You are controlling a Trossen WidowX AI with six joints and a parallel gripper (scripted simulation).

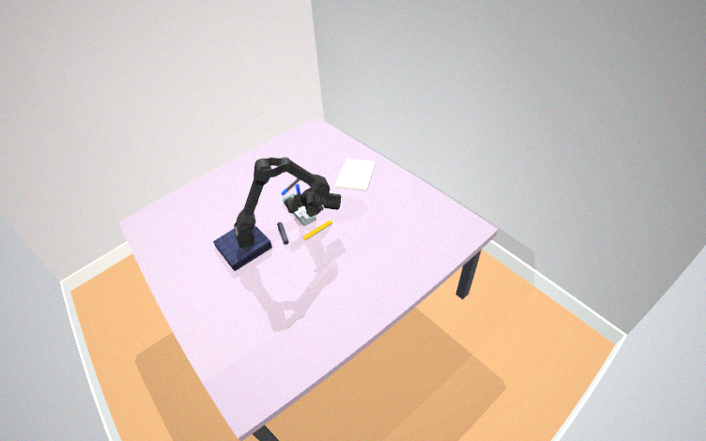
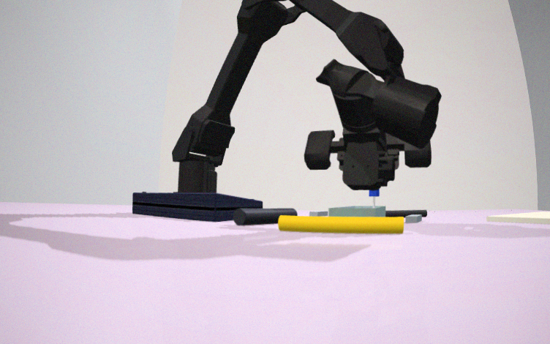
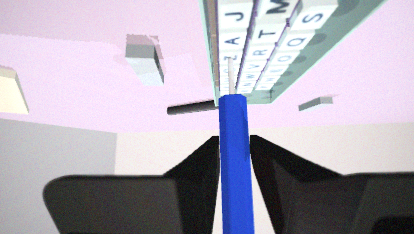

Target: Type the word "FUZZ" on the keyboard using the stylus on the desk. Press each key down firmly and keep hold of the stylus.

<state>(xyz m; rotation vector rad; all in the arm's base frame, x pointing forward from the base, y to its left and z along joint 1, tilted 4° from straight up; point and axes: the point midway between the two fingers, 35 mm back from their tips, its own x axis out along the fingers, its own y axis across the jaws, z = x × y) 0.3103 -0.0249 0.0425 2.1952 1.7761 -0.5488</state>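
Right now my gripper tip is 10 mm above the blue stylus. The rest, counted from my gripper tip: blue pen 50 mm ahead, 150 mm to the left, 60 mm below; yellow cylinder 60 mm behind, 160 mm to the right, 60 mm below; thin grey tip 50 mm below.
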